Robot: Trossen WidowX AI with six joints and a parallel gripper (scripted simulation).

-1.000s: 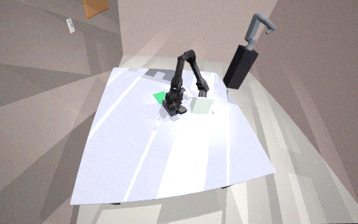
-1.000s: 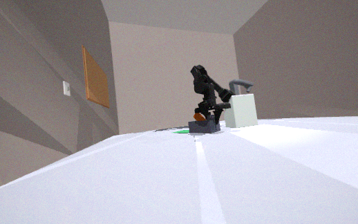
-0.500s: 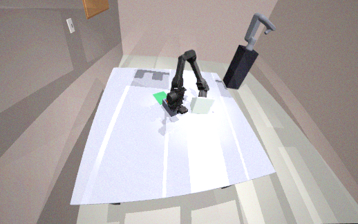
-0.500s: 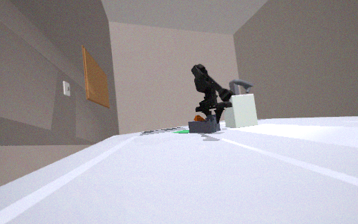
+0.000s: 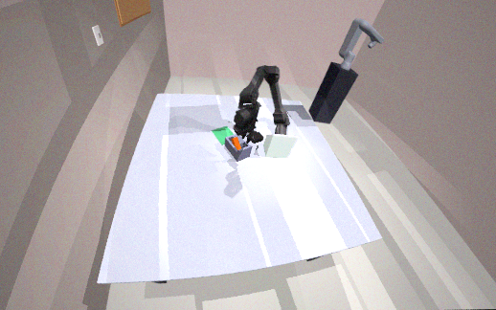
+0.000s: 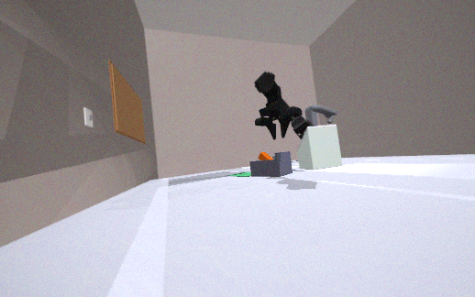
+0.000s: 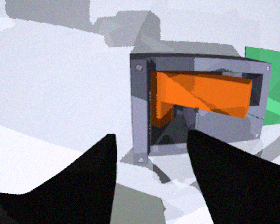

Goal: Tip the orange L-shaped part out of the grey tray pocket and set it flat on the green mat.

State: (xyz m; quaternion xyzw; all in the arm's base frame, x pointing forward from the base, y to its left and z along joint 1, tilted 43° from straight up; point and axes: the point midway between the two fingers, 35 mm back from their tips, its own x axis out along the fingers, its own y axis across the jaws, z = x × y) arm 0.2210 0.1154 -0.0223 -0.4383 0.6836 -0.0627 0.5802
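Right now the orange L-shaped part is 100 mm below my gripper tip, 40 mm to the right of it and 10 mm ahead of it. From my gripper tip the other things lie so: green mat: 190 mm to the right, 160 mm below, 110 mm ahead.
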